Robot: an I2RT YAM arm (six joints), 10 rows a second.
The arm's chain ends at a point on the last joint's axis. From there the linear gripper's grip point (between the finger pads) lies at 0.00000 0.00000 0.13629 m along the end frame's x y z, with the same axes.
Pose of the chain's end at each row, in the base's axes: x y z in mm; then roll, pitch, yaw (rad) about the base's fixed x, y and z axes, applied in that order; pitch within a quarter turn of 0, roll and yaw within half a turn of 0:
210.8 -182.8 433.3 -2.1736 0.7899 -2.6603
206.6 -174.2 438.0 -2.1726 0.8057 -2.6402
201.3 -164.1 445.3 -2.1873 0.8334 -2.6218
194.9 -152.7 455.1 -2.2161 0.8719 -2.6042
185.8 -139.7 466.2 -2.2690 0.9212 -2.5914
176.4 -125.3 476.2 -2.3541 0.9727 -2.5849
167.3 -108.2 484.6 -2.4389 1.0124 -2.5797
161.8 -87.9 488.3 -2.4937 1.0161 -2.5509
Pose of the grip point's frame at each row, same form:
311.4 -256.9 378.9 -2.1736 0.7899 -2.6603
309.4 -246.0 384.6 -2.1726 0.8057 -2.6402
307.2 -231.6 392.3 -2.1873 0.8334 -2.6218
304.5 -214.1 402.4 -2.2161 0.8719 -2.6042
299.9 -192.2 413.2 -2.2690 0.9212 -2.5914
294.9 -165.3 422.0 -2.3541 0.9727 -2.5849
288.9 -135.7 429.5 -2.4389 1.0124 -2.5797
284.3 -104.8 431.1 -2.4937 1.0161 -2.5509

